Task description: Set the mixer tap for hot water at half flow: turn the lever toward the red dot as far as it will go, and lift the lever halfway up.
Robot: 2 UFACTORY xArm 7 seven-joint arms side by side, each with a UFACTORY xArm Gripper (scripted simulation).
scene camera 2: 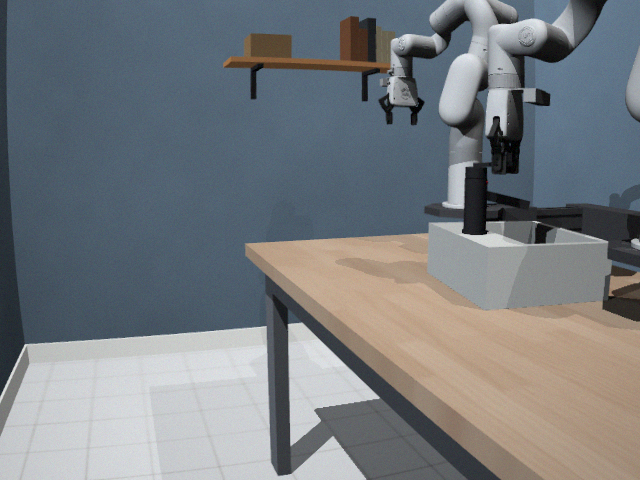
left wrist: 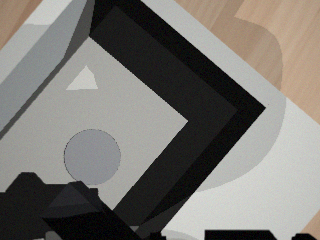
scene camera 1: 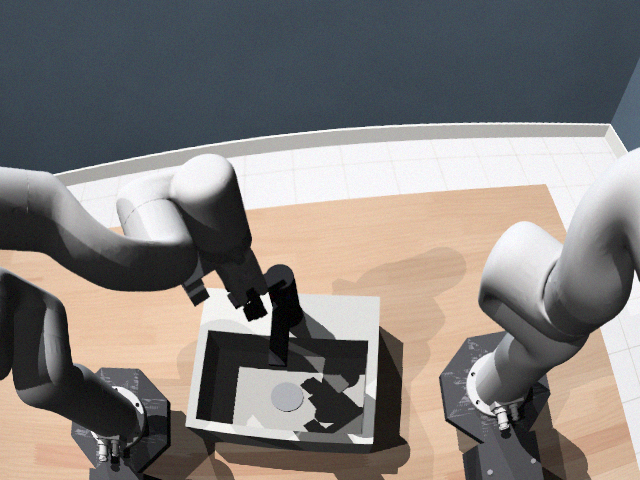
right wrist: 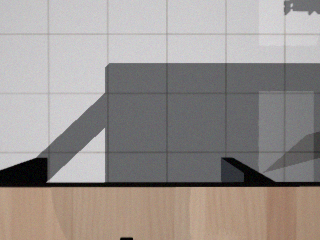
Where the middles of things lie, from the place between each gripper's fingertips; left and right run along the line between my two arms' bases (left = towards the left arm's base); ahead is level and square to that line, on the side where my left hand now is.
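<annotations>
My left hand (scene camera 2: 505, 173) is 40 mm above the black mixer tap (scene camera 1: 283, 307), 40 mm to the left of it and 20 mm short of it. Counted from my left hand, the sink (scene camera 1: 321, 390) is 230 mm below, 40 mm to the right and 80 mm behind.
My right hand (scene camera 2: 401, 124) is 780 mm to the right of the black mixer tap, 160 mm above it and 190 mm short of it. Counted from my right hand, the sink is 340 mm below, 90 mm ahead and 780 mm to the left.
</annotations>
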